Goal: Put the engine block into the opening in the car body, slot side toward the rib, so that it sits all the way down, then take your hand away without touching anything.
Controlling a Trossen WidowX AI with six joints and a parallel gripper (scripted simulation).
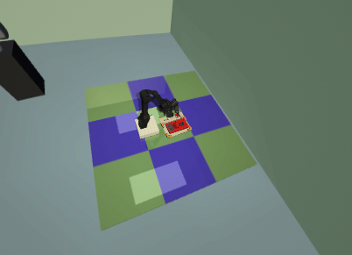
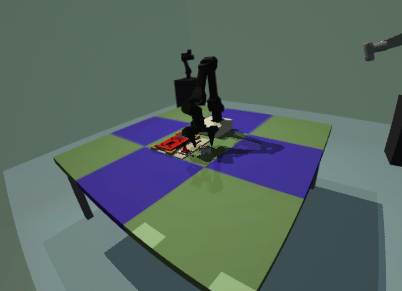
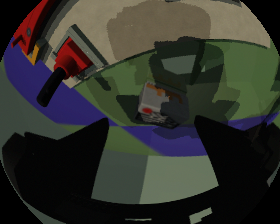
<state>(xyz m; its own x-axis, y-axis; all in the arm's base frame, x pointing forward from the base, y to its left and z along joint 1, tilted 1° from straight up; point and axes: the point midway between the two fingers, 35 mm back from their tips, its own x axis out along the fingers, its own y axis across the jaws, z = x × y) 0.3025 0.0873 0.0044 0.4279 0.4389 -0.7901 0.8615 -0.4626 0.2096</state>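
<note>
Now: the engine block 20 mm below my gripper tip and 10 mm to the left of it.
</note>
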